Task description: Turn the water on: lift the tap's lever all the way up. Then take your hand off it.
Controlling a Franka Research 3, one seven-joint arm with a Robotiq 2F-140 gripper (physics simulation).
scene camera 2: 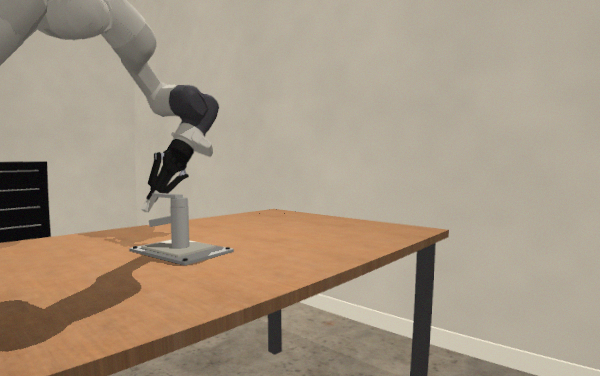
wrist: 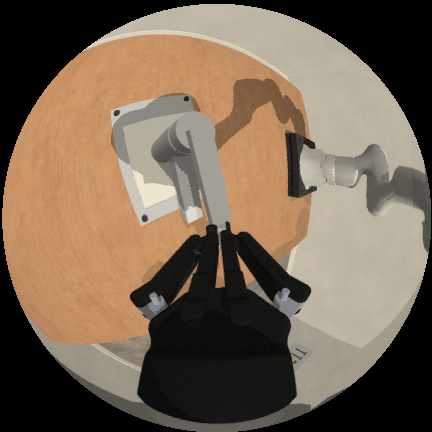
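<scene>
The grey tap [scene camera 2: 180, 226] [wrist: 166, 145] stands upright on a square base plate [scene camera 2: 212, 254] [wrist: 131, 185]. Its flat lever [scene camera 2: 171, 195] [wrist: 209, 175] lies about level across the top, pointing the same way as the spout [scene camera 2: 160, 221] [wrist: 185, 187] below it. My gripper [scene camera 2: 147, 205] [wrist: 219, 216] is shut with nothing between its fingers. It slants down at the lever's free end, and its pale fingertips reach lower than the lever. In the wrist view the lever's end covers part of the tips. Whether they touch the lever, I cannot tell.
The tap stands on a wooden table [scene camera 2: 310, 260] [wrist: 65, 200]. The robot's own base [wrist: 295, 165] shows at the table's far right in the wrist view. A black drawer cabinet [scene camera 2: 22, 199] is at the left in the scene view. A plain wall [scene camera 2: 400, 100] rises behind.
</scene>
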